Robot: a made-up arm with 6 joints.
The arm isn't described. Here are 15 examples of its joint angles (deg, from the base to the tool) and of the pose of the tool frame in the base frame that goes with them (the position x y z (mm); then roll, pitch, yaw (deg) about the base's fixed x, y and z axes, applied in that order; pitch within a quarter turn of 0, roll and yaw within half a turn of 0).
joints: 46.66 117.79 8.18 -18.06 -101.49 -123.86
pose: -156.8 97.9 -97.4 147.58 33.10 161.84
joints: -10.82 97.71 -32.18 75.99 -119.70 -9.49
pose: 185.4 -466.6 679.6 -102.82 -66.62 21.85
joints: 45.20 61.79 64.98 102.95 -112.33 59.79
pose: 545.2 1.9 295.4 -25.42 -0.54 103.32
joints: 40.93 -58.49 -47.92 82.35 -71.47 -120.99
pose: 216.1 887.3 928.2 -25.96 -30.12 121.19
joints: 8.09 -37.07 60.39 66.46 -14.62 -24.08
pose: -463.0 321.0 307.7 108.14 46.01 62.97
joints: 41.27 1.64 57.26 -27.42 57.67 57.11
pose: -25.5 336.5 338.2 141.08 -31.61 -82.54
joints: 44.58 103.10 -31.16 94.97 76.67 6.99
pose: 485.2 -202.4 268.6 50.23 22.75 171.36
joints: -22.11 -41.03 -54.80 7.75 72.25 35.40
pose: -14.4 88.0 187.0 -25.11 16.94 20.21
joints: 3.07 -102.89 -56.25 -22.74 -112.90 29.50
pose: 13.5 582.1 197.4 99.50 -74.04 65.48
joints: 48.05 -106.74 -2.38 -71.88 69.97 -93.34
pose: -436.4 121.5 118.5 -77.22 53.67 -105.53
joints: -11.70 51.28 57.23 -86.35 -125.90 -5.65
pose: 311.1 513.1 38.4 14.14 71.91 -113.13
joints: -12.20 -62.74 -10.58 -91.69 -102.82 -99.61
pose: 748.3 -289.5 81.4 122.22 1.27 -71.41
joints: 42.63 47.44 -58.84 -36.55 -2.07 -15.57
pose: 652.1 47.8 10.2 -21.73 -41.55 63.08
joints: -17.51 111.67 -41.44 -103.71 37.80 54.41
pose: 512.9 265.0 286.9 -92.54 2.01 -104.04
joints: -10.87 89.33 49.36 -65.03 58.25 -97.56
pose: 283.9 222.1 -419.3 21.80 28.68 104.93
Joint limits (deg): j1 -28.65..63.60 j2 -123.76..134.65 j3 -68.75..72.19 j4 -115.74..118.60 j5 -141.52..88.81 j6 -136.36..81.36
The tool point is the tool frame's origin. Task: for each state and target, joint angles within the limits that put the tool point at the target. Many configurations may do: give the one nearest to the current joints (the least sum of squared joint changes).
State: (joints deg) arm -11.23 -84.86 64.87 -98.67 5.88 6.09
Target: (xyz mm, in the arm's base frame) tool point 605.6 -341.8 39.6
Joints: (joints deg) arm -19.84 -79.67 58.96 -79.91 -2.34 -26.46
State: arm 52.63 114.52 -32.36 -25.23 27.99 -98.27
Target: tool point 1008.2 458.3 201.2
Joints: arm 49.26 103.78 -59.78 -20.56 42.93 -92.33
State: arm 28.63 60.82 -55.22 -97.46 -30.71 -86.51
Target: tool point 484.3 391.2 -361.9
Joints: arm 30.07 48.21 -34.66 -66.79 -35.75 -99.15
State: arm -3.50 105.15 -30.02 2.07 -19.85 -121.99
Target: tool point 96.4 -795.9 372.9
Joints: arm -14.94 81.23 -26.41 19.88 -26.21 -129.57
